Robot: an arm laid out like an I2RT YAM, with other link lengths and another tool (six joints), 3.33 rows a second.
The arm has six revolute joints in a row. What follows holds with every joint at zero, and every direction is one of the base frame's.
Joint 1 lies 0.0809 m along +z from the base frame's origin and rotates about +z.
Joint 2 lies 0.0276 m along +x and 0.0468 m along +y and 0.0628 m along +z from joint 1 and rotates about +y.
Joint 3 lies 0.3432 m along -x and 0.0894 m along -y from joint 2 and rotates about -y.
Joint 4 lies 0.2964 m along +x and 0.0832 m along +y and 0.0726 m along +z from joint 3 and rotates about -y.
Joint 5 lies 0.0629 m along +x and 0.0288 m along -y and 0.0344 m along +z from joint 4 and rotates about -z.
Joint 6 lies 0.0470 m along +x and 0.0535 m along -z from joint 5 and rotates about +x.
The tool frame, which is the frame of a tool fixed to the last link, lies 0.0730 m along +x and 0.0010 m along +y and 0.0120 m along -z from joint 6; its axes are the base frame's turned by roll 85.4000, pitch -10.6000 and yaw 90.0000 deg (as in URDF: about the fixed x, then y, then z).
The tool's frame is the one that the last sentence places.
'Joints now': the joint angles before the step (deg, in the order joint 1, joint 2, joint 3, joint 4, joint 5, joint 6). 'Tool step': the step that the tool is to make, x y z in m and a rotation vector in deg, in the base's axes. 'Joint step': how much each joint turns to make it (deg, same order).
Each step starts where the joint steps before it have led.
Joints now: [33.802 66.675 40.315 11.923 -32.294 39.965]
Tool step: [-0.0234 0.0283 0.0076 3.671 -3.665 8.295]
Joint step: [5.312 1.219 -0.640 7.083 -3.081 0.175]
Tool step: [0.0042 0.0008 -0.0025 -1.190 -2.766 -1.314]
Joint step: [0.267 0.383 0.023 0.121 1.993 -2.883]
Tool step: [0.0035 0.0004 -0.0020 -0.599 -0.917 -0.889]
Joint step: [-0.001 0.419 0.050 0.128 1.050 -1.051]
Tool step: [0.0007 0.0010 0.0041 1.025 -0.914 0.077]
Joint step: [0.025 -0.011 0.007 1.467 -0.084 0.238]
